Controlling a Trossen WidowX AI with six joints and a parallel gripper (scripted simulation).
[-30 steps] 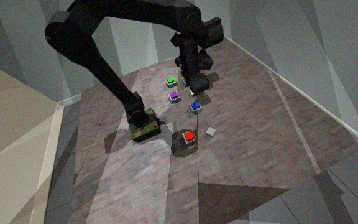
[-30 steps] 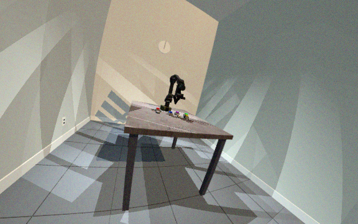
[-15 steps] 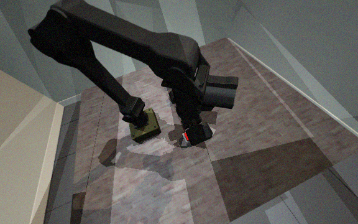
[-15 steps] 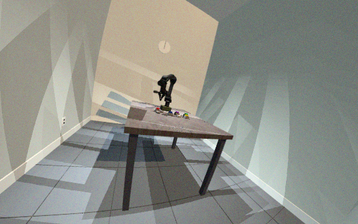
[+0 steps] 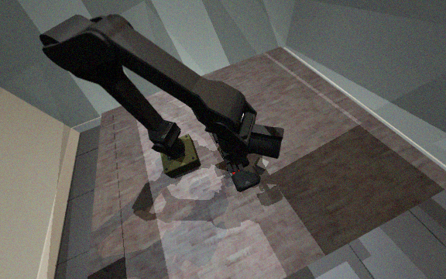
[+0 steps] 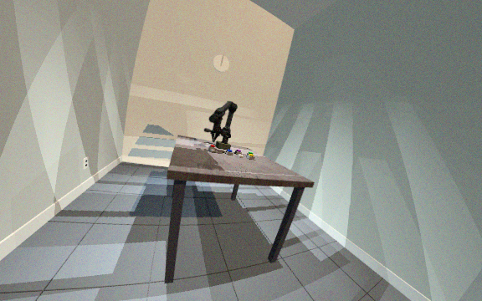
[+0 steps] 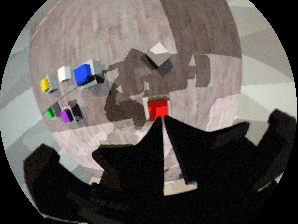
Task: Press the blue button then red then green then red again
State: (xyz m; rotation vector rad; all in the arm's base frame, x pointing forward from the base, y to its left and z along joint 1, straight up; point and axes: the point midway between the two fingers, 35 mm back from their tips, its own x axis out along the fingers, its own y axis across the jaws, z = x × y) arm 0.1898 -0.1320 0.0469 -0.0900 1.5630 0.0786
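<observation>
Right now the red button is 30 mm below my gripper tip. From my gripper tip the other things lie so: blue button 80 mm ahead, 140 mm to the left, 30 mm below; purple button 10 mm behind, 240 mm to the left, 30 mm below; grey block 90 mm ahead, 60 mm below.
</observation>
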